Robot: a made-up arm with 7 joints. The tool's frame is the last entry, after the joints.
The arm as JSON. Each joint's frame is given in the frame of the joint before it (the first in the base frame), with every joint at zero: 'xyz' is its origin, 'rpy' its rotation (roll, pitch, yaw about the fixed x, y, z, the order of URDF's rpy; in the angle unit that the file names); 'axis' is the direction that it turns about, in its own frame. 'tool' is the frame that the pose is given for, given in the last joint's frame.
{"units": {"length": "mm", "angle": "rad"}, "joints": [
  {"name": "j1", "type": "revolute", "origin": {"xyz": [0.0, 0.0, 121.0], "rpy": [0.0, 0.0, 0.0]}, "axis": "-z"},
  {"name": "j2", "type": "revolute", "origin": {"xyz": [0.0, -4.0, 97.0], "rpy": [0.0, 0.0, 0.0]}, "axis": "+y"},
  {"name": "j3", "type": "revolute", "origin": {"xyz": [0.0, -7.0, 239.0], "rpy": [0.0, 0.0, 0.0]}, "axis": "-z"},
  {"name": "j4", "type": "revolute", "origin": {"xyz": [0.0, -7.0, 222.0], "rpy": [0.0, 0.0, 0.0]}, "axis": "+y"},
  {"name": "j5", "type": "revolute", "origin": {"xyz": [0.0, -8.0, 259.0], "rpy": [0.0, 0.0, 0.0]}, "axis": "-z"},
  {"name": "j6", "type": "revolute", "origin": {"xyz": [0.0, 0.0, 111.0], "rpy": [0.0, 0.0, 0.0]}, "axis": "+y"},
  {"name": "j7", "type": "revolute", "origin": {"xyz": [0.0, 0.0, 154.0], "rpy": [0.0, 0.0, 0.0]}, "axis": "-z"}
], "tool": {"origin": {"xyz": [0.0, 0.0, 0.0], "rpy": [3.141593, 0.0, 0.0]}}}
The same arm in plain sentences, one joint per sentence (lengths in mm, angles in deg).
The arm has seven revolute joints in a row. What follows holds with every joint at zero, and every direction is one of the base frame's. The first joint is mounted 121.0 mm along +z from the base frame's origin and rotates about -z. The second joint is mounted 4.0 mm along -y and 97.0 mm along +z from the first joint and rotates about +y. The third joint is mounted 7.0 mm along -y and 239.0 mm along +z from the second joint and rotates about -z. The fourth joint is mounted 7.0 mm along -y and 222.0 mm along +z from the third joint and rotates about +y. The fifth joint is mounted 8.0 mm along -y and 259.0 mm along +z from the fourth joint and rotates about -z. The sixth joint is mounted 111.0 mm along +z from the fifth joint and rotates about +y. The seventh joint is mounted 154.0 mm along +z from the sixth joint and rotates about -z. The tool frame, which is the frame that the pose is given for, is mounted at the same point as the seventh joint; its axes are the base frame's turned by roll -180.00, pitch 0.00 and yaw 0.00 deg (as in URDF: about the fixed x, then y, then z).
